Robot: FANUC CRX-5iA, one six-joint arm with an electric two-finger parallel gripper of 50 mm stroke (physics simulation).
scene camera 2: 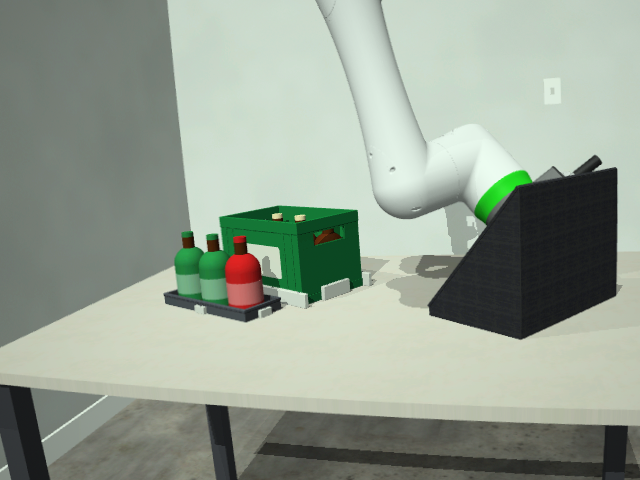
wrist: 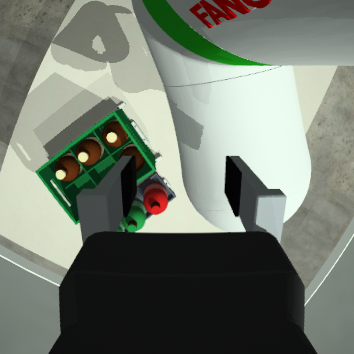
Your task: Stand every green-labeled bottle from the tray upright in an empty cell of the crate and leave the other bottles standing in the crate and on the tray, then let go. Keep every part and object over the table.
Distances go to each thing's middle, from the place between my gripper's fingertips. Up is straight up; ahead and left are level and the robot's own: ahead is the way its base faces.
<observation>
Now: the red bottle (scene camera 2: 243, 274) 66 cm below my hand, 25 cm ahead of it and 5 cm to the left of it.
</observation>
